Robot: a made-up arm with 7 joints. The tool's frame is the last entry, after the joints. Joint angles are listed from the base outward. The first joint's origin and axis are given. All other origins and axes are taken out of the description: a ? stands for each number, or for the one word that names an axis. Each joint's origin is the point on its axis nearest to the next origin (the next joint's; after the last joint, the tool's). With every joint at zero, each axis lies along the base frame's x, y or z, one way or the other. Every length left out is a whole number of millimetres.
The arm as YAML. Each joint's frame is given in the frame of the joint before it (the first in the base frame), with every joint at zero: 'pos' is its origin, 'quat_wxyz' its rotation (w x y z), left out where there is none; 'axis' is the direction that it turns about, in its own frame. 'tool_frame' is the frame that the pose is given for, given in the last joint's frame.
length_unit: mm
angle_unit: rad
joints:
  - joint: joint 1
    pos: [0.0, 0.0, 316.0]
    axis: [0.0, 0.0, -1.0]
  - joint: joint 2
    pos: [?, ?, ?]
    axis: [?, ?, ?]
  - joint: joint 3
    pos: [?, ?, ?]
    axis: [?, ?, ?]
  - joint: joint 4
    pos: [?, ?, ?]
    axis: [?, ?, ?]
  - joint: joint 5
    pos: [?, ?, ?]
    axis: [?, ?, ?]
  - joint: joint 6
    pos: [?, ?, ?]
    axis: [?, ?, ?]
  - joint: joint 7
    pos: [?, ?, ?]
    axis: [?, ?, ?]
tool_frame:
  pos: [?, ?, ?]
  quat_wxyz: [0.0, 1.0, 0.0, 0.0]
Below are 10 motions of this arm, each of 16 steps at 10 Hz.
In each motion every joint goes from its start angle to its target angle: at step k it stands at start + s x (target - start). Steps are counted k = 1, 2, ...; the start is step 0. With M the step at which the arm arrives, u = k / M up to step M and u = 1 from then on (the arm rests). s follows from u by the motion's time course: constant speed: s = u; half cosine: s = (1 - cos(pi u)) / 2; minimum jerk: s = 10 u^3 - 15 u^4 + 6 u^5.
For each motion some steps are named. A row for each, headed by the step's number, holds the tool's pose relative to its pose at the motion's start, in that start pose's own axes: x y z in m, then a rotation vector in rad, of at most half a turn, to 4 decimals.
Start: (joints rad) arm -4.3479 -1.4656 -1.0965 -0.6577 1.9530 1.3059 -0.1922
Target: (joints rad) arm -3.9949 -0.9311 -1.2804 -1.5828 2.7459 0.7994 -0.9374
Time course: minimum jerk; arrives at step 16
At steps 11, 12, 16:
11: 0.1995 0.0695 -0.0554 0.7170 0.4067 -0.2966
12: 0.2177 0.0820 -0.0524 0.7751 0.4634 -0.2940
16: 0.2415 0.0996 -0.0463 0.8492 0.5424 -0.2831

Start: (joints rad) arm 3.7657 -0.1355 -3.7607 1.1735 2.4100 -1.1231 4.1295
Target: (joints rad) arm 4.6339 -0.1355 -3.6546 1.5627 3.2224 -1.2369 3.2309
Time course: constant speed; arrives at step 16
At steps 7, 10, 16:
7: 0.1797 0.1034 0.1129 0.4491 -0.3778 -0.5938
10: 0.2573 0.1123 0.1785 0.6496 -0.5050 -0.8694
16: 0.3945 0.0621 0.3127 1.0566 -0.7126 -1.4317

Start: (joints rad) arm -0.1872 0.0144 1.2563 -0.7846 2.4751 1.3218 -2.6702
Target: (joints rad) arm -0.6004 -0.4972 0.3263 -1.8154 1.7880 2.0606 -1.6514
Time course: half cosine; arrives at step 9
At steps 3, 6, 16:
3: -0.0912 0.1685 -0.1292 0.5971 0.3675 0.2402
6: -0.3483 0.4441 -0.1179 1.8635 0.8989 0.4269
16: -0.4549 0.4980 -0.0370 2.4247 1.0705 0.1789

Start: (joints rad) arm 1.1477 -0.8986 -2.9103 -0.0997 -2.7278 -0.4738 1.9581
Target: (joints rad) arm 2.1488 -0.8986 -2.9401 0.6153 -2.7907 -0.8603 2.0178
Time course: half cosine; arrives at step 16
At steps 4, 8, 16:
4: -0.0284 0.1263 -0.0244 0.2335 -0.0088 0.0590
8: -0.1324 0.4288 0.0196 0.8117 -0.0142 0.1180
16: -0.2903 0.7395 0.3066 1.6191 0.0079 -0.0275

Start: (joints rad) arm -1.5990 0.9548 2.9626 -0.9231 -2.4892 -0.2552 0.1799
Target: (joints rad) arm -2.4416 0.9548 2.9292 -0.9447 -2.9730 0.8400 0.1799
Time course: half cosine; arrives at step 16
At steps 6, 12, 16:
6: -0.0836 -0.1821 -0.0037 -0.2687 -0.1908 -0.0984
12: -0.2187 -0.4904 0.1508 -0.8438 -0.5683 -0.0482
16: -0.2476 -0.5561 0.2237 -1.0046 -0.6742 0.0233

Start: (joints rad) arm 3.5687 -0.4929 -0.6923 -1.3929 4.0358 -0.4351 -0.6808
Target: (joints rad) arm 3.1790 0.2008 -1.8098 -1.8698 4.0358 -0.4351 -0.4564
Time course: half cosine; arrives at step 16
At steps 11, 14, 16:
11: -0.0341 -0.6524 0.3702 -1.2645 0.1162 0.3005
14: 0.0125 -0.7093 0.5366 -1.5633 0.1355 0.4445
16: 0.0246 -0.7144 0.5712 -1.6241 0.1396 0.4780

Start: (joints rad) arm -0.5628 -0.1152 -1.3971 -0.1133 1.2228 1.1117 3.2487
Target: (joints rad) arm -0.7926 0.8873 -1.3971 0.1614 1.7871 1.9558 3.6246
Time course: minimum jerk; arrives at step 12
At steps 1, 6, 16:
1: -0.0034 -0.0003 -0.0036 -0.0009 0.0100 0.0032
6: -0.3932 0.0110 -0.2304 0.0456 0.9692 0.3478
16: -0.7801 0.0829 -0.2203 0.2792 1.8637 0.7668

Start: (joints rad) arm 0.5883 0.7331 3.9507 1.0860 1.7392 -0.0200 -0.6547
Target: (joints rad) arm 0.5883 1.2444 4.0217 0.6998 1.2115 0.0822 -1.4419
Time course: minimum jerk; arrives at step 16
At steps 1, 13, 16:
1: 0.0001 0.0011 0.0004 0.0019 0.0001 -0.0035
13: 0.1517 0.3958 0.2902 0.6808 0.4712 -1.4560
16: 0.1633 0.4093 0.3113 0.7060 0.5185 -1.5233

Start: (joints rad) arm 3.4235 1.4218 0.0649 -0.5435 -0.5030 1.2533 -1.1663
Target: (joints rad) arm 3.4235 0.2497 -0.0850 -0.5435 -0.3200 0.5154 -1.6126
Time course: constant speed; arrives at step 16
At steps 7, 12, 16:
7: 0.0653 -0.2876 0.3690 -0.7807 0.1859 -0.0011
12: 0.1800 -0.3505 0.6946 -1.3619 0.1768 0.0195
16: 0.2978 -0.2984 0.9494 -1.8230 0.0789 0.0684

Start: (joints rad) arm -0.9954 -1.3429 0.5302 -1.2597 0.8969 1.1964 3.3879
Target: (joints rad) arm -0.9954 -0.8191 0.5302 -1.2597 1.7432 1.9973 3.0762
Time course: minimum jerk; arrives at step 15
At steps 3, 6, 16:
3: -0.0165 0.0156 0.0041 -0.0097 0.0625 0.0160
6: -0.0898 0.0766 0.0351 -0.0870 0.3278 0.0810
16: -0.2538 0.1793 0.1947 -0.5290 0.8415 0.1754

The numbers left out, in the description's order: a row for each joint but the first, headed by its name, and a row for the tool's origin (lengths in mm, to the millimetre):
joint 2: xyz 0.0 -10.0 0.0, axis 0.0 1.0 0.0
joint 3: xyz 0.0 0.0 475.0, axis 0.0 0.0 -1.0
joint 4: xyz 0.0 -14.0 0.0, axis 0.0 1.0 0.0
joint 5: xyz 0.0 0.0 311.0, axis 0.0 0.0 -1.0
joint 6: xyz 0.0 0.0 0.0, axis 0.0 1.0 0.0
joint 7: xyz 0.0 0.0 146.0, axis 0.0 0.0 -1.0
tool: xyz 0.0 0.0 0.0

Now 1 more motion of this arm.
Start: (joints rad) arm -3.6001 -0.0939 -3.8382 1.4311 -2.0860 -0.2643 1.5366
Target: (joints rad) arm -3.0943 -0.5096 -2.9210 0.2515 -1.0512 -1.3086 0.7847
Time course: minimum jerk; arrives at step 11
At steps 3, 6, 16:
3: -0.1011 0.0801 -0.0119 0.2347 0.2377 -0.0282
6: -0.3832 0.2913 0.1785 0.9663 1.2902 0.0152
16: -0.4320 0.2374 0.3970 1.0893 2.4239 0.5663

